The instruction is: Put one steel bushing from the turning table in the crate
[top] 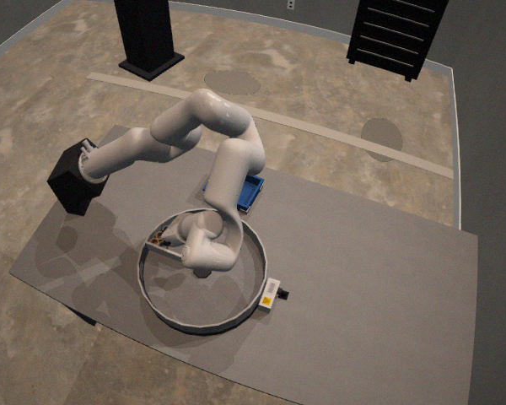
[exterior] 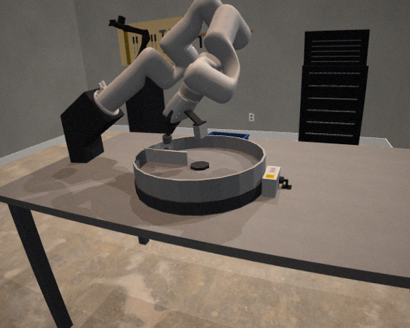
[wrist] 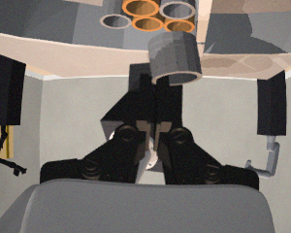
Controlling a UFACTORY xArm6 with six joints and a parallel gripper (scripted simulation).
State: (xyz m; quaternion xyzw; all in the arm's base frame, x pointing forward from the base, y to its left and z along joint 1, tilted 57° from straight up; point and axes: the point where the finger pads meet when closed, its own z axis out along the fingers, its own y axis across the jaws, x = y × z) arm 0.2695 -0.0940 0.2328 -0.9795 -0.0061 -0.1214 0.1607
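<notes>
Right now my hand is 34 cm to the right of the blue crate, 15 cm above it and 1 cm past it. The rest, counted from my hand: round turning table 12 cm below, 12 cm ahead.
</notes>
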